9 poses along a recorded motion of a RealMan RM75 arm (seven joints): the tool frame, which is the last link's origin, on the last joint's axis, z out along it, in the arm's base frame.
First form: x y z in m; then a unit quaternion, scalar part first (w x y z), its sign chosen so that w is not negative.
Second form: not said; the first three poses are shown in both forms.
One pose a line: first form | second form
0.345 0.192 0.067 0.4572 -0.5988 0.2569 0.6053 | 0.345 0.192 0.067 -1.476 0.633 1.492
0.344 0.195 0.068 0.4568 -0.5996 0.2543 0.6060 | 0.344 0.195 0.068 -1.478 0.627 1.494
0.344 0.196 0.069 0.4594 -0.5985 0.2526 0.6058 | 0.344 0.196 0.069 -1.474 0.622 1.492
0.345 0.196 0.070 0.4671 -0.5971 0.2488 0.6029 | 0.345 0.196 0.070 -1.465 0.610 1.479
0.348 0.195 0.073 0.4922 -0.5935 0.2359 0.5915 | 0.348 0.195 0.073 -1.440 0.572 1.435
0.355 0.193 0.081 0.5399 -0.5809 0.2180 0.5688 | 0.355 0.193 0.081 -1.381 0.518 1.352
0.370 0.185 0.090 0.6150 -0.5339 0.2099 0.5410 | 0.370 0.185 0.090 -1.230 0.484 1.246
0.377 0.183 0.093 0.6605 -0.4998 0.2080 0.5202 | 0.377 0.183 0.093 -1.131 0.471 1.177
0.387 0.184 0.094 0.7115 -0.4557 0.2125 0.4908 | 0.387 0.184 0.094 -1.011 0.471 1.088
